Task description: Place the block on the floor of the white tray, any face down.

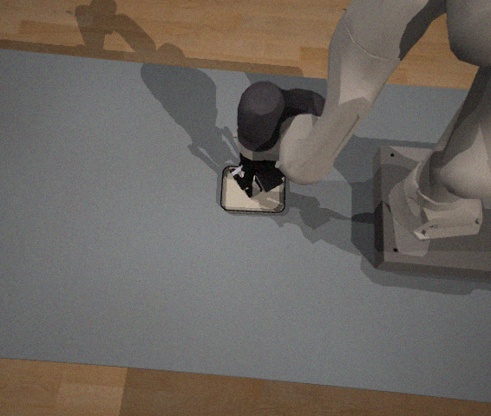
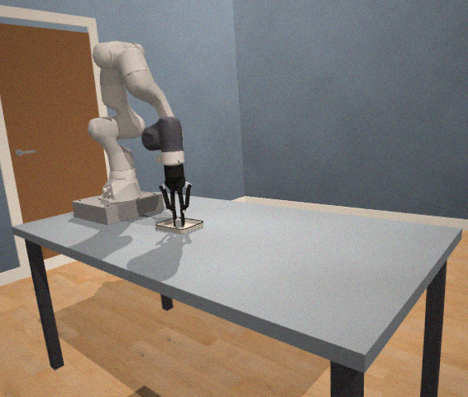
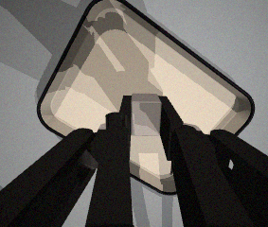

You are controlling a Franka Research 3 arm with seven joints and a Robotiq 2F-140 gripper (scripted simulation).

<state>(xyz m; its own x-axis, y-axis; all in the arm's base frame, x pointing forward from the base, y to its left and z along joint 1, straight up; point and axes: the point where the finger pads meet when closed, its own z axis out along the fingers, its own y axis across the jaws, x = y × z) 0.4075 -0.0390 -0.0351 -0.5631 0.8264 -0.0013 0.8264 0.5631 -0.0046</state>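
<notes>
Right now the block is 2 cm below my hand. Also, from my hand: white tray (3 cm below).
</notes>
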